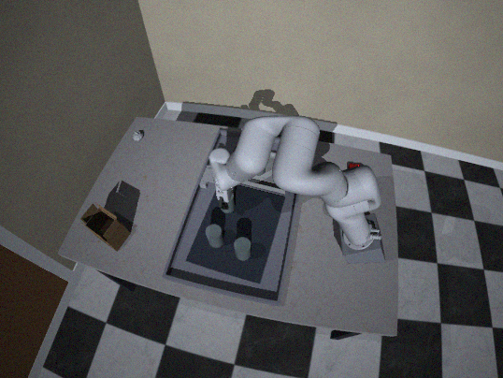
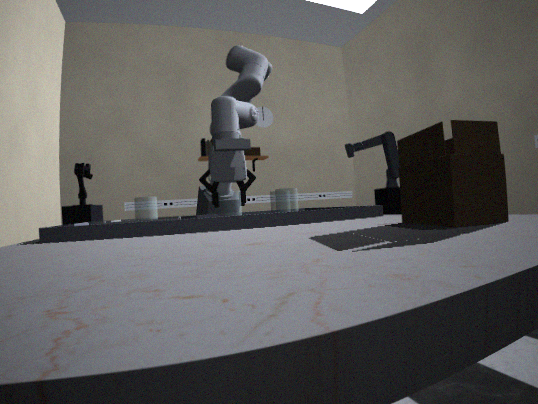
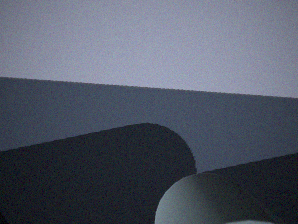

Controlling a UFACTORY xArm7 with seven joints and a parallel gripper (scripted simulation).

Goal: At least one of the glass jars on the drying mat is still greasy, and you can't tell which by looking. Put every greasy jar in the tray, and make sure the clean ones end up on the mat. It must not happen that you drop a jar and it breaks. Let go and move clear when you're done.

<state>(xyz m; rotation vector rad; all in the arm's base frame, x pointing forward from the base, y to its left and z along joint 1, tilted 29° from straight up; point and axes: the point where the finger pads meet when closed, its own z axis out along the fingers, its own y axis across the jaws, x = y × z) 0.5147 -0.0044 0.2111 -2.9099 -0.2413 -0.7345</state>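
Now: hand 240 mm to the left of the light grey tray, 60 mm above it and 40 mm past it. Also, from my hand: dark drying mat: 80 mm behind, 70 mm to the left, 60 mm below; red object: 490 mm behind, 450 mm to the right, 50 mm below; cardboard box: 420 mm ahead, 350 mm to the left.
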